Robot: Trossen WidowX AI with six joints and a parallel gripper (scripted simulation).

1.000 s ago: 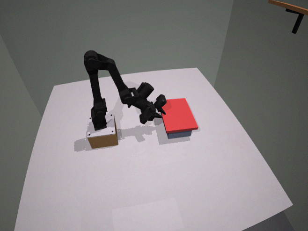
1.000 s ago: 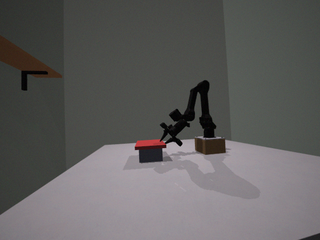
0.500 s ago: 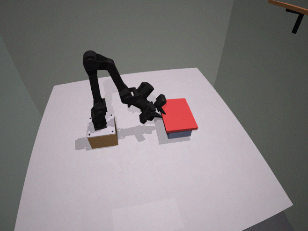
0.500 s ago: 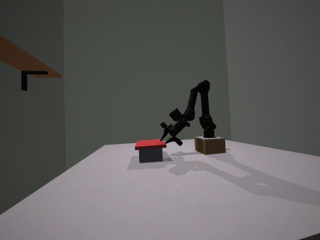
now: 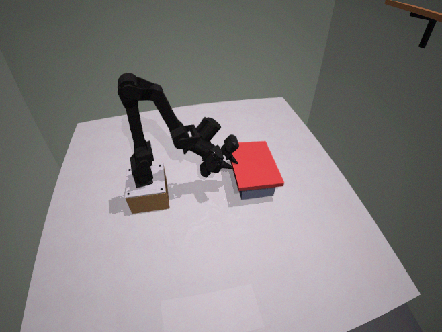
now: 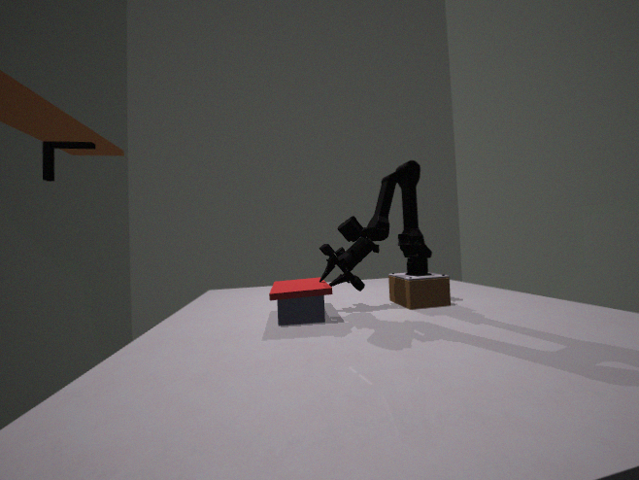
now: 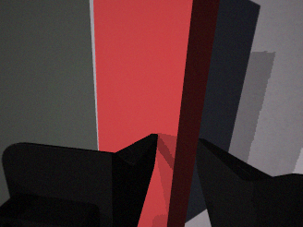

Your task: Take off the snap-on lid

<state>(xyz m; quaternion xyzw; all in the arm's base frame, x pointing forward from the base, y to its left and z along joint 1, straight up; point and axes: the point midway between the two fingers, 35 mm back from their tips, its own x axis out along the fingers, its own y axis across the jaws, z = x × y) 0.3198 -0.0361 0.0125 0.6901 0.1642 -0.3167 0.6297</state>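
The red lid lies 7 cm ahead of my gripper tip and 2 cm to the right of it. The rest, counted from my gripper tip: blue storage box 7 cm ahead, 4 cm below, 2 cm to the right.
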